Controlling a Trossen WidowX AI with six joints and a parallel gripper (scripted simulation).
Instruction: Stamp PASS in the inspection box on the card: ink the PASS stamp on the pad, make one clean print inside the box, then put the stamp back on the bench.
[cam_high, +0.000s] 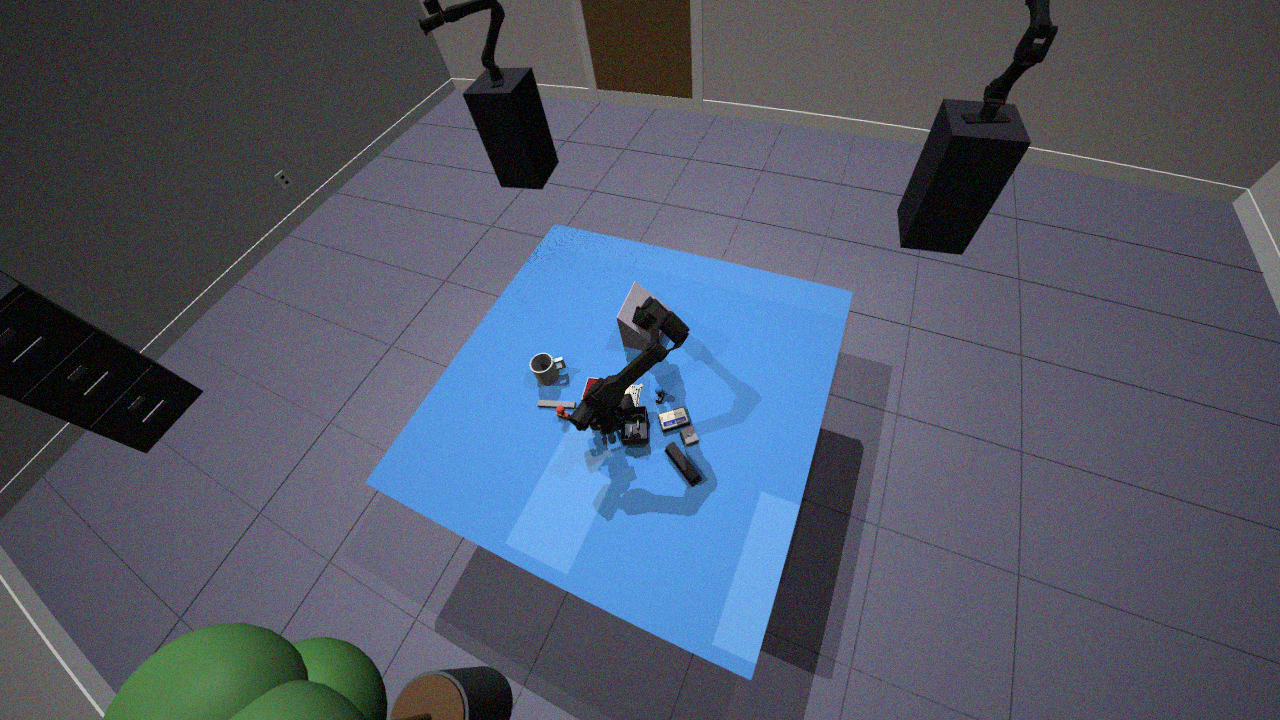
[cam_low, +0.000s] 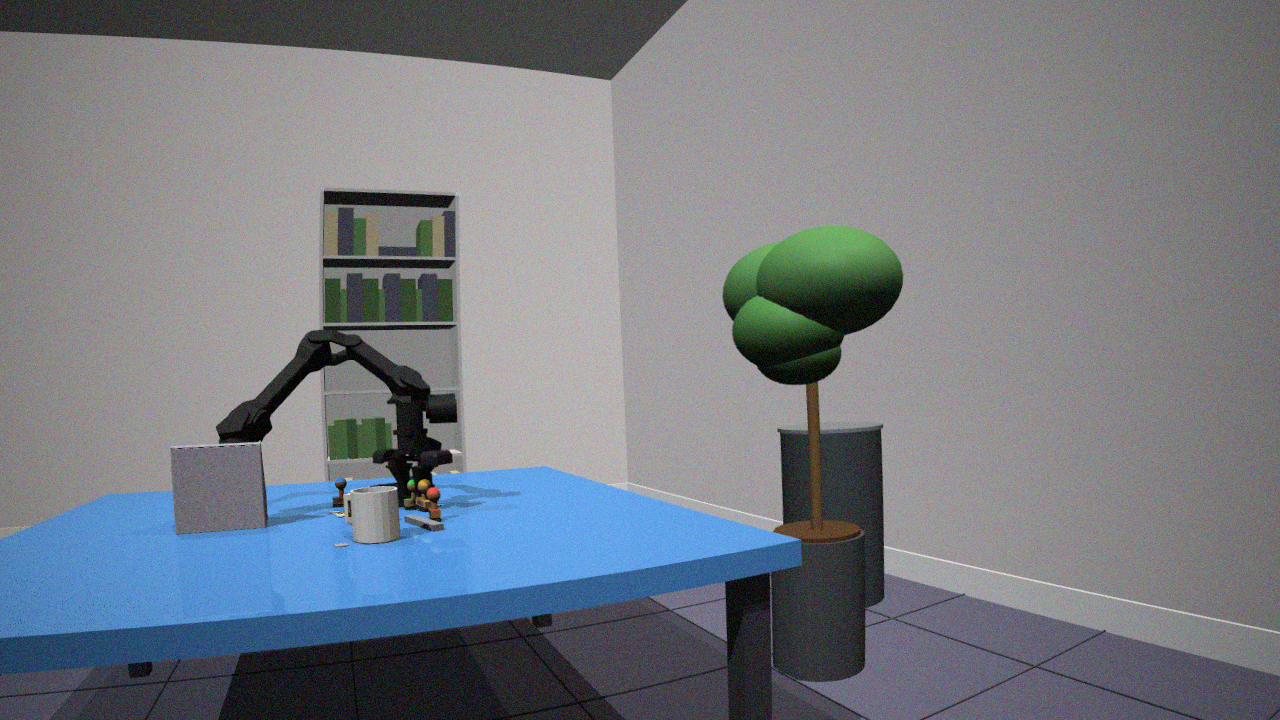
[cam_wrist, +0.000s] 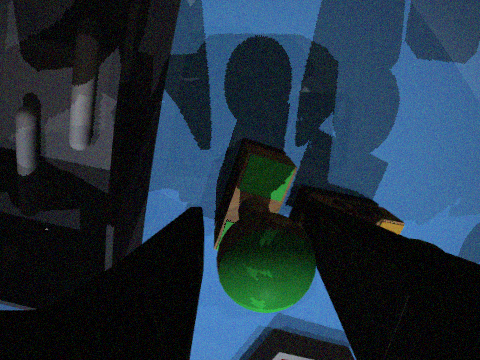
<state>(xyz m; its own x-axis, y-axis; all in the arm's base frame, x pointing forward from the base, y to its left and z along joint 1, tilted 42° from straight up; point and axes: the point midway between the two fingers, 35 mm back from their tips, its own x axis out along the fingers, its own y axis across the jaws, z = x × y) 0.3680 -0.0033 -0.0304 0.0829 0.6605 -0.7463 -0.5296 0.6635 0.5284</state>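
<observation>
My gripper tip is now 1 cm short of the yellow-knobbed stamp and 4 cm to the left of it. From my gripper tip the other things lie so: cream card: 12 cm behind, 3 cm to the left, 3 cm below; then dark tray: 1 cm behind, 8 cm to the left, 1 cm below; then red ink pad: 11 cm behind, 9 cm to the right, 2 cm below.
</observation>
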